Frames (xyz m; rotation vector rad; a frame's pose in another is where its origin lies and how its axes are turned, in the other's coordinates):
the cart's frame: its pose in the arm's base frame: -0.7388 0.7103 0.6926 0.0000 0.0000 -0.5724
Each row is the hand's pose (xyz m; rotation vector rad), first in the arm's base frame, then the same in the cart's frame.
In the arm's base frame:
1: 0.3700 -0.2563 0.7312 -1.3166 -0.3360 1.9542
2: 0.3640 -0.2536 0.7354 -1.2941 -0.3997 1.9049
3: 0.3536 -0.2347 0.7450 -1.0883 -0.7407 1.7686
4: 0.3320 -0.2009 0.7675 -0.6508 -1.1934 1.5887
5: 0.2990 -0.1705 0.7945 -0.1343 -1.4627 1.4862
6: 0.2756 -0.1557 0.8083 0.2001 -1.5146 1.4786
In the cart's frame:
1: 1.4556 -0.2119 0.0386 -1.3155 -0.7815 2.4140
2: 1.4491 -0.2129 0.0428 -1.2669 -0.8405 2.3663
3: 1.4301 -0.2027 0.0524 -0.9291 -1.1326 2.2385
4: 1.3937 -0.1860 0.0749 -0.3164 -1.4625 2.0544
5: 1.3495 -0.1783 0.1019 0.3109 -1.5769 1.9349
6: 1.3218 -0.1785 0.1157 0.6777 -1.5275 1.9168

